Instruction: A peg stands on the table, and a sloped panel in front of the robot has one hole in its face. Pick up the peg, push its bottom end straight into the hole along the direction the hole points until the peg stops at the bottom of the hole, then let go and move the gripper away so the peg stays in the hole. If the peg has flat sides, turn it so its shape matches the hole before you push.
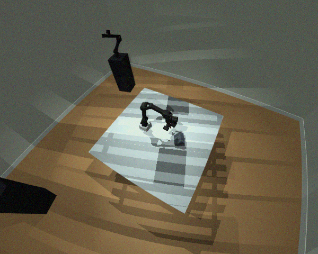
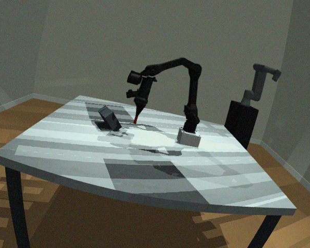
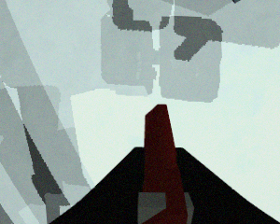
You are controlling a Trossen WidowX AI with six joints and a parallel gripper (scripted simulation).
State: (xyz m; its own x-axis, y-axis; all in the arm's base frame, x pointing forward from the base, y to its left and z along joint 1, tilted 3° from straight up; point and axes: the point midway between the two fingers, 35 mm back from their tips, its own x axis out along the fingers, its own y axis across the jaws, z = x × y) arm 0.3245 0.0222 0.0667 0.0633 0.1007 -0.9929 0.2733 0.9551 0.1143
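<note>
Right now my gripper tip is 13 cm short of the grey sloped panel, 10 cm to the left of it and 7 cm above it. Round my gripper tip: red square-sided peg: 1 cm above.
</note>
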